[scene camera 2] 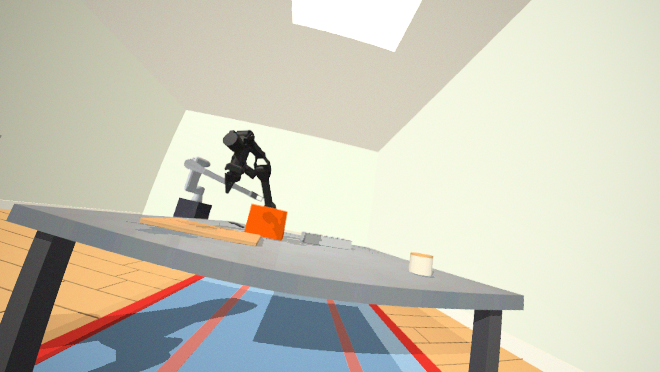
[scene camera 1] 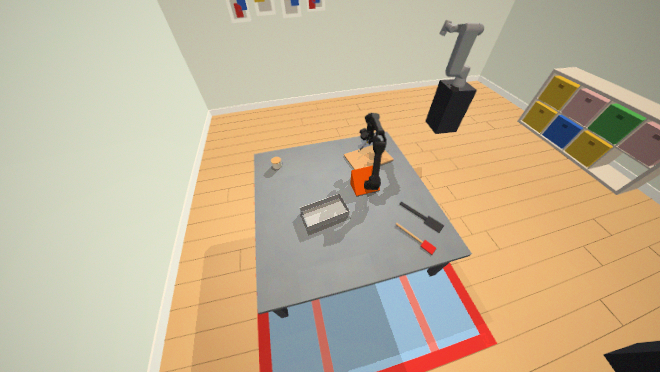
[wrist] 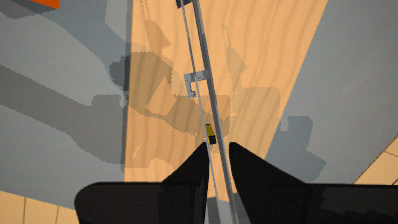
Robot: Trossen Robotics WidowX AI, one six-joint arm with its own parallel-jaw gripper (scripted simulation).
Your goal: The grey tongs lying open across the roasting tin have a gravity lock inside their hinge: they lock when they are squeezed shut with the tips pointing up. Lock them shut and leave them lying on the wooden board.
The pictures show: my gripper, a wooden board and a roasting tin.
